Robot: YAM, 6 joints.
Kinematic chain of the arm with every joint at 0, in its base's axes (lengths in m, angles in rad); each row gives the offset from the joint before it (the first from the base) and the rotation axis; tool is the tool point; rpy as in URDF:
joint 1: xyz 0 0 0.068 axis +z
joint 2: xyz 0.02 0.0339 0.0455 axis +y
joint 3: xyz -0.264 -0.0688 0 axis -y
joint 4: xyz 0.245 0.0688 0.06 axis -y
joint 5: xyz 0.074 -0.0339 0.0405 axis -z
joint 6: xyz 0.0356 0 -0.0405 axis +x
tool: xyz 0 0 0 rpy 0 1.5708 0
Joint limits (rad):
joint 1: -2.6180..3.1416
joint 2: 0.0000..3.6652
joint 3: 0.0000..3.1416
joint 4: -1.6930..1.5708
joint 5: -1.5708..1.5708
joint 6: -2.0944..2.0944
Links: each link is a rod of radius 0.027 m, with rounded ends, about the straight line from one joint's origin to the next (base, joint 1, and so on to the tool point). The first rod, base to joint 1, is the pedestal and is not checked.
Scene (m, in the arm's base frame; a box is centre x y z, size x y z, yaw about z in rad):
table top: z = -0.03
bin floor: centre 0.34 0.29 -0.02 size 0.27 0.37 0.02 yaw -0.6
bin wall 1: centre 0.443 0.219 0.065 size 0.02 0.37 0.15 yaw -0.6
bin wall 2: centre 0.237 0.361 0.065 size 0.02 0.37 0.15 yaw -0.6
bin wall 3: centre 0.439 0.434 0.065 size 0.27 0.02 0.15 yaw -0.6
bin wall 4: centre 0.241 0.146 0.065 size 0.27 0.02 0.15 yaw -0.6
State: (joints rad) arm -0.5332 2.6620 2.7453 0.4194 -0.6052 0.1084
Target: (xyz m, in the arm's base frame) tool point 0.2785 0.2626 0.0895
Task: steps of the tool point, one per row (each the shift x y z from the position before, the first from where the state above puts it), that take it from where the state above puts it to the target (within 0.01 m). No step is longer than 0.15 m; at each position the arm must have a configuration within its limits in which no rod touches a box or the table.
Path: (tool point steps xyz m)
1: 0.0411 0.1122 -0.0135
2: 0.0050 0.1187 -0.0186
3: -0.0312 0.1127 -0.0228
4: -0.0630 0.0951 -0.0264
5: -0.0867 0.0681 -0.0289
6: -0.0998 0.0351 -0.0307
7: 0.0048 0.0040 -0.0680
8: -0.0048 -0.0040 -0.0668

